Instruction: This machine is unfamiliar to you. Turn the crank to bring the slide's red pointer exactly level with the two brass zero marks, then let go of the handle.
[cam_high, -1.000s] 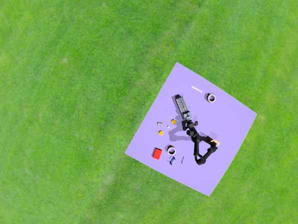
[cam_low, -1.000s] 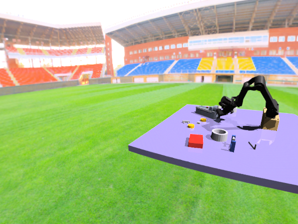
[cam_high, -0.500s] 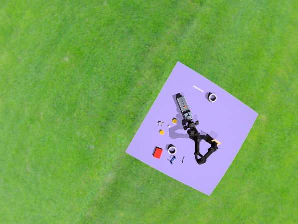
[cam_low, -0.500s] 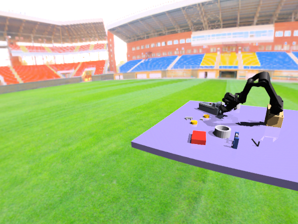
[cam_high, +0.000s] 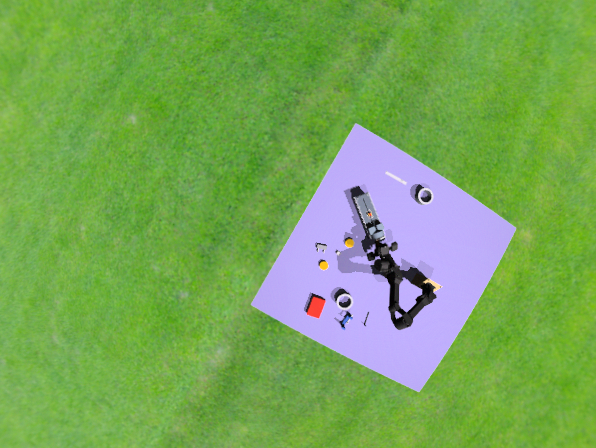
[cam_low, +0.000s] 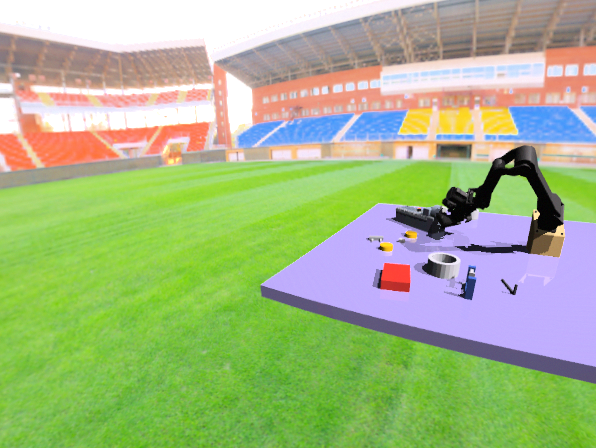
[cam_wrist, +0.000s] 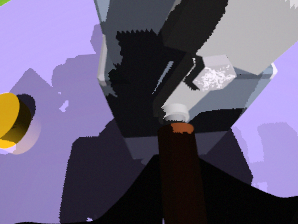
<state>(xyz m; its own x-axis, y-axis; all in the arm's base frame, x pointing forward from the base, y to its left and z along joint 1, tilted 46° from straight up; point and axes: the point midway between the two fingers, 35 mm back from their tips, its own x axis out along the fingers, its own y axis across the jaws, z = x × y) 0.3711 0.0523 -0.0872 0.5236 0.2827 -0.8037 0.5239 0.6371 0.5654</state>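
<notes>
My gripper tip is 30 mm below the brown crank handle, 20 mm past it and 10 mm to the right of it. Round my gripper tip: red pointer (130 mm ahead, 100 mm to the right, 50 mm above); white bar (390 mm to the right, 110 mm ahead, 30 mm below); small grey bracket (230 mm to the left, 230 mm ahead, 30 mm below).
</notes>
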